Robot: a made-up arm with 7 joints. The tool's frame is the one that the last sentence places.
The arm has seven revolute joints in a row. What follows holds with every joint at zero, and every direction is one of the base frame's. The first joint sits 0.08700 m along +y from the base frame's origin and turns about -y. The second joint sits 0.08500 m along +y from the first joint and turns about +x. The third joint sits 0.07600 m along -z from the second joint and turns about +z. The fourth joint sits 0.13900 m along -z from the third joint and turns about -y. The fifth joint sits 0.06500 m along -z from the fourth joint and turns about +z. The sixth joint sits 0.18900 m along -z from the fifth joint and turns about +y. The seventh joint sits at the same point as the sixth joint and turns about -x. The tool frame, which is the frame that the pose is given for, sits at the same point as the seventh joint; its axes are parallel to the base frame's.
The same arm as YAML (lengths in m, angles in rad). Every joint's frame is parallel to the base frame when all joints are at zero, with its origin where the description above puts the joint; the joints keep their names.
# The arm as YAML. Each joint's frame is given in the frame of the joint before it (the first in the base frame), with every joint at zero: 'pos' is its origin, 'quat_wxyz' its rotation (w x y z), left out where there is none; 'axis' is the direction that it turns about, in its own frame. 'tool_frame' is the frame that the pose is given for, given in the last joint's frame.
length_unit: m
angle_unit: rad
joints:
  - joint: joint 1
    pos: [0.0, 0.087, 0.0]
    axis: "-y"
  - joint: joint 2
    pos: [0.0, 0.085, 0.0]
    axis: "+x"
  - joint: joint 3
    pos: [0.0, 0.0, -0.076]
    axis: "+z"
  - joint: joint 4
    pos: [0.0, 0.0, -0.139]
    axis: "-y"
  - joint: joint 5
    pos: [0.0, 0.0, -0.065]
    axis: "+z"
  - joint: joint 6
    pos: [0.0, 0.0, -0.189]
    axis: "+y"
  - joint: joint 7
    pos: [0.0, 0.0, 0.0]
    axis: "-x"
tool_frame:
  pos: [0.0, 0.0, 0.0]

